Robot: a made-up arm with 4 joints.
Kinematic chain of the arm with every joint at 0, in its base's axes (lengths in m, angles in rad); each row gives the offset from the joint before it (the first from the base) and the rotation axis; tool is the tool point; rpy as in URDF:
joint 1: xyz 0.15 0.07 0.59 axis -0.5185 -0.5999 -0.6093
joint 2: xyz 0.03 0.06 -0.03 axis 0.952 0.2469 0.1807
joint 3: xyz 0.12 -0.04 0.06 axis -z
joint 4: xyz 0 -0.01 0.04 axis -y
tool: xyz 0.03 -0.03 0.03 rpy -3.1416 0 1.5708
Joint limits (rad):
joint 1: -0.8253..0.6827
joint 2: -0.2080..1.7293
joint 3: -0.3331..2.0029
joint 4: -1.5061..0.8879
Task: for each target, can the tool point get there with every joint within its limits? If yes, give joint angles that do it. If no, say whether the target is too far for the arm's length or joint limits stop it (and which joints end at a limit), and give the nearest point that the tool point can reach.
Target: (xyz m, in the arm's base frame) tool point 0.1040 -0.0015 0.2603
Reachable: no: too far | nearest point 0.2346 0.1510 0.4349 | short by 0.266 m
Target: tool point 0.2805 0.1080 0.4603
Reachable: yes | joints -0.6049 1.1392 1.1256 -0.3286
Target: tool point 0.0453 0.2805 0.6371
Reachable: no: joint limits stop it (at a limit: joint 1, joint 2, joint 4) | nearest point 0.1767 0.1891 0.4864 | short by 0.220 m
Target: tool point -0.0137 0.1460 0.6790
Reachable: no: joint limits stop it (at a limit: joint 1, joint 2, joint 3) | nearest point 0.2045 0.1014 0.7086 | short by 0.225 m
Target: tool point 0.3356 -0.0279 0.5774
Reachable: yes | joints 0.3269 1.0824 0.5448 -0.0922
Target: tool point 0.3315 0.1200 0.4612
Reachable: yes | joints -0.3797 1.1758 0.2190 -0.7160
